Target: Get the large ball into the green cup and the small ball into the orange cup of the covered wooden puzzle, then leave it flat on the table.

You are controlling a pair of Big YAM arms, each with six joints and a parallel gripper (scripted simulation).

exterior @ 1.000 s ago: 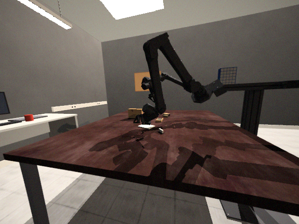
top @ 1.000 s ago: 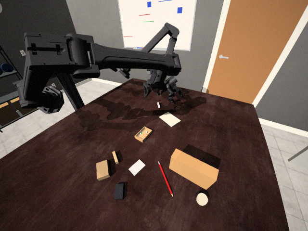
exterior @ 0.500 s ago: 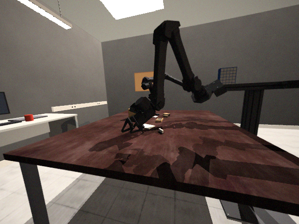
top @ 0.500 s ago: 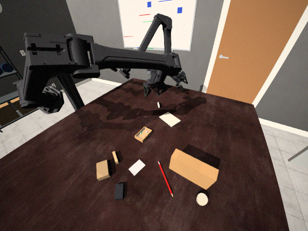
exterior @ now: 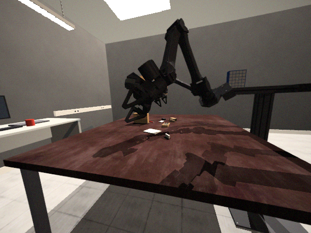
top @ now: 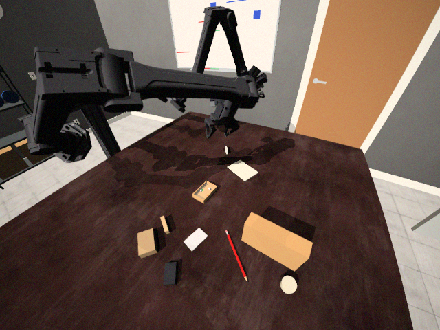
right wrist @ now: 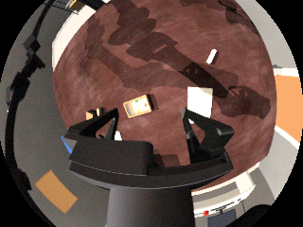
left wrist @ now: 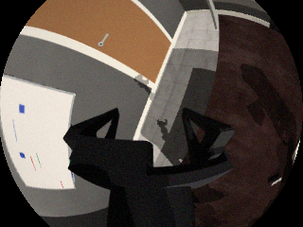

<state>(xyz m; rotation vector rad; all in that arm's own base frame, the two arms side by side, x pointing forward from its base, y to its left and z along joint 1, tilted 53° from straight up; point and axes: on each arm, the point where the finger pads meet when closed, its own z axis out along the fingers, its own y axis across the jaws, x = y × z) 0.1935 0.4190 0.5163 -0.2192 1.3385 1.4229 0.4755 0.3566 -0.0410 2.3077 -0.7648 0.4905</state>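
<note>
My right hand is 250 mm above the wooden puzzle, 130 mm to the left of it and 10 mm short of it. From my right hand the other things lie so: white block (240 mm below, 230 mm to the left, 100 mm behind); then pale flat card (250 mm below, 120 mm to the left, 80 mm ahead); then cardboard box (370 mm ahead, 200 mm to the right, 190 mm below).
</note>
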